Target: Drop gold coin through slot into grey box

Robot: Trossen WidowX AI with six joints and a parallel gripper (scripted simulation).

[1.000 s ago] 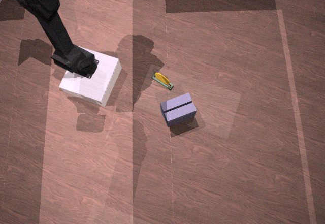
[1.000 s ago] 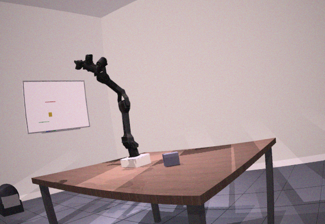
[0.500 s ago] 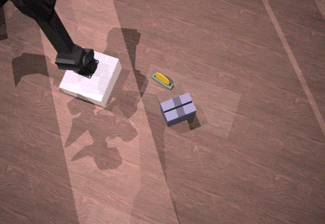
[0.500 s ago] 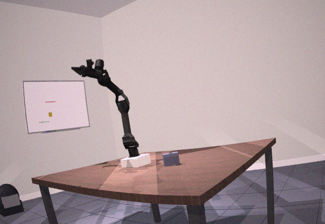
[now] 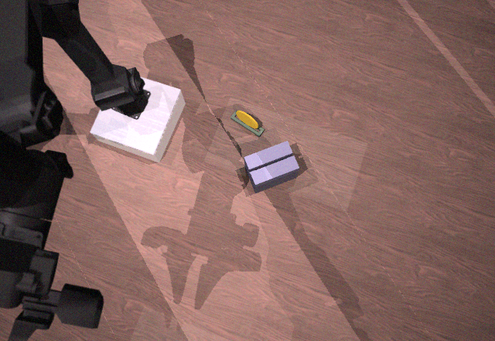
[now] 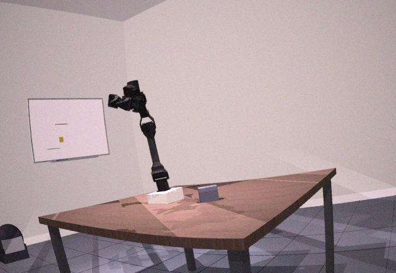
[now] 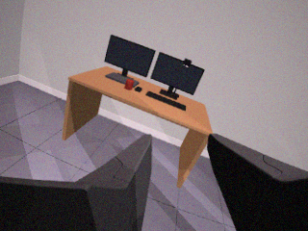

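The gold coin lies 30 mm ahead of my gripper tip, 500 mm to the left of it and 490 mm below it.
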